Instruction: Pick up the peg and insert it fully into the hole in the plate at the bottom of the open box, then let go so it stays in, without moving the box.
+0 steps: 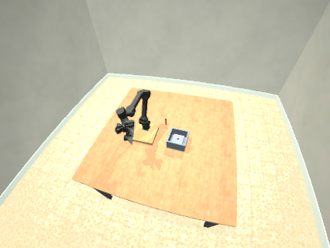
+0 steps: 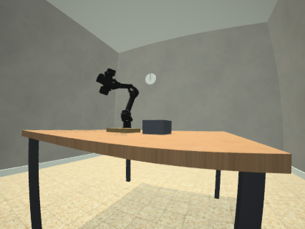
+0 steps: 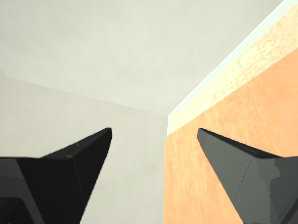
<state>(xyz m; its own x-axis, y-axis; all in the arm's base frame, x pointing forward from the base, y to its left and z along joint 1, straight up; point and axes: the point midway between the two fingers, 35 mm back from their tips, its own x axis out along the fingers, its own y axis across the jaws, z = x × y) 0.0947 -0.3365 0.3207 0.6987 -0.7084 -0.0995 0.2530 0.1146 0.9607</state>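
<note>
My hand is 460 mm to the right of the red peg, 320 mm above it and 60 mm short of it. The rest, counted from my hand: box: 330 mm below, 290 mm to the left, 240 mm ahead; then pale plate: 310 mm below, 290 mm to the left, 240 mm ahead.
</note>
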